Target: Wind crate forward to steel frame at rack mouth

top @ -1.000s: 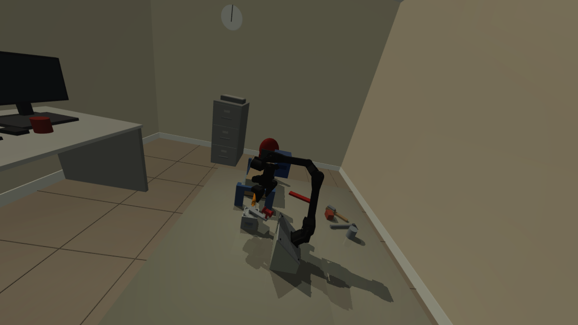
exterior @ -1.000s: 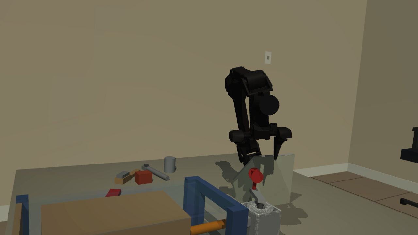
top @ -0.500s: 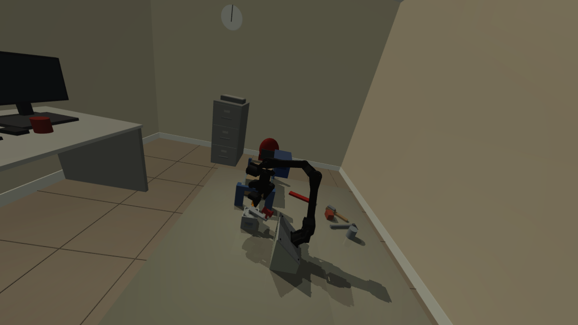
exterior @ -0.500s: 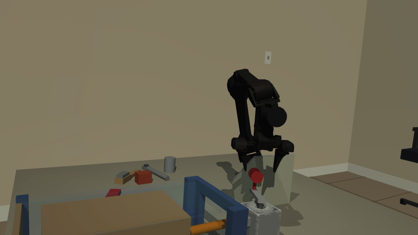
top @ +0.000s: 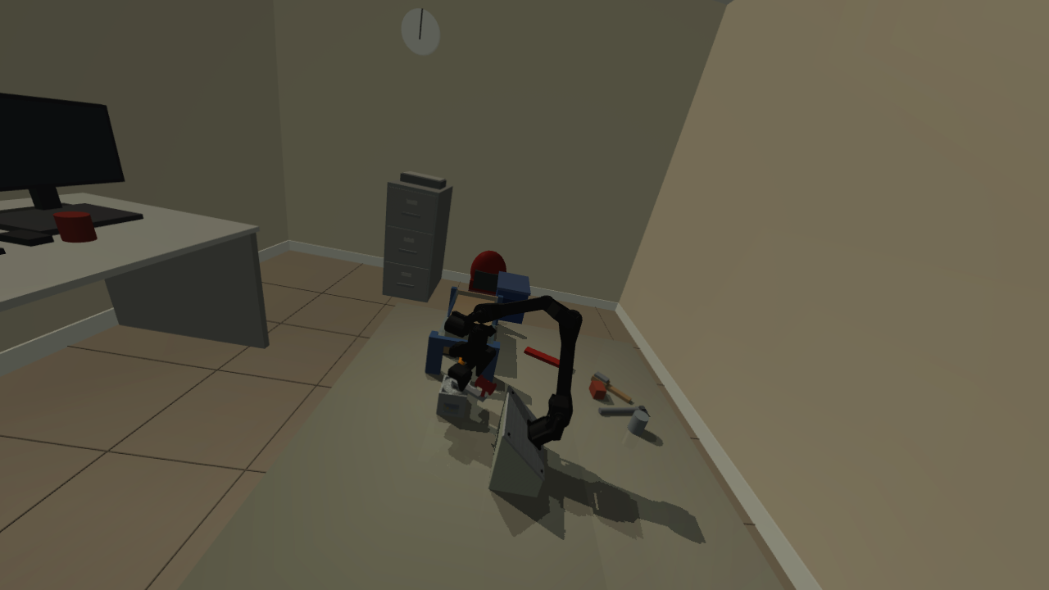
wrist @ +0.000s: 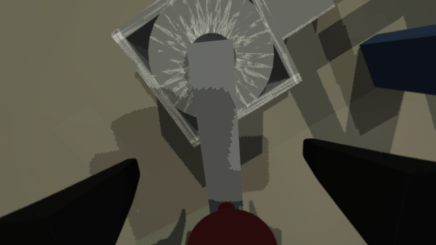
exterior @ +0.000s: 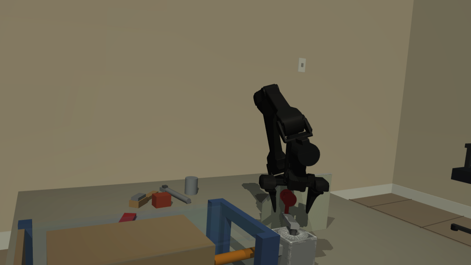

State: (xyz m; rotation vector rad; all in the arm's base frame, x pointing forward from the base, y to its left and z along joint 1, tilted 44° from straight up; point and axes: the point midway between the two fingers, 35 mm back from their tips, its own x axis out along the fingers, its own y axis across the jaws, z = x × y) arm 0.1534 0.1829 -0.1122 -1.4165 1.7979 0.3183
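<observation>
My gripper tip is now 20 mm above the winch handle, 10 mm to the left of it and 10 mm past it. The rest, counted from my gripper tip: clear-panelled cubby: 430 mm ahead, 50 mm to the left, 10 mm below; grey winch: 100 mm below, 40 mm to the left, 10 mm ahead; red knob: 50 mm to the right, 20 mm behind, 10 mm above.
</observation>
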